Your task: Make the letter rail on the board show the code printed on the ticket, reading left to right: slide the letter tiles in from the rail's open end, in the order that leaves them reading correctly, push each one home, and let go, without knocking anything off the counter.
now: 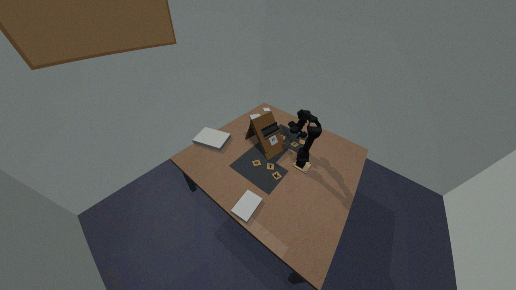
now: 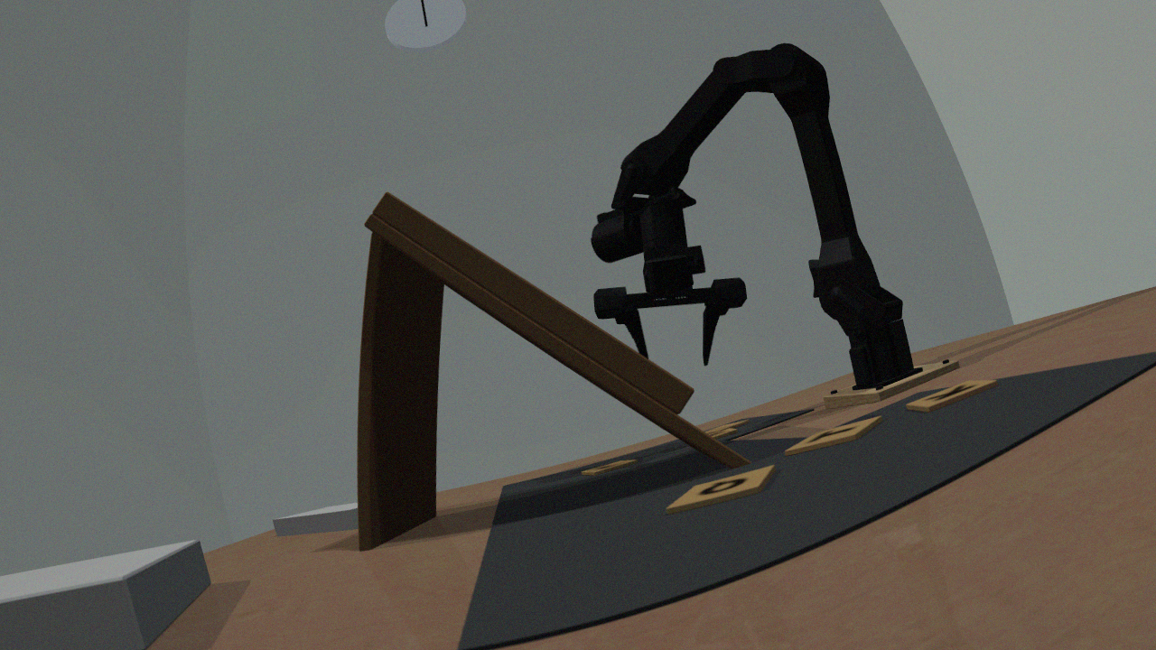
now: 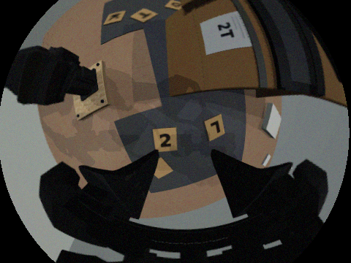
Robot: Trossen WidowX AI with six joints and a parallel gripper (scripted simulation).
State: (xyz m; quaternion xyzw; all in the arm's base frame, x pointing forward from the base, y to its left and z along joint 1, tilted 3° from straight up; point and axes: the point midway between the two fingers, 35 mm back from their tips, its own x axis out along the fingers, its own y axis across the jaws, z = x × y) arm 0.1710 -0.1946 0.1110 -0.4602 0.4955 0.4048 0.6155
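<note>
My gripper tip is now 100 mm above the tile marked 2, 30 mm past it and 10 mm to the left of it. The rest, counted from my gripper tip: tile marked T: 360 mm to the left, 100 mm below, 10 mm ahead; white ticket: 170 mm to the left, 120 mm ahead; dark mat: 180 mm to the left, 100 mm below, 30 mm ahead.
</note>
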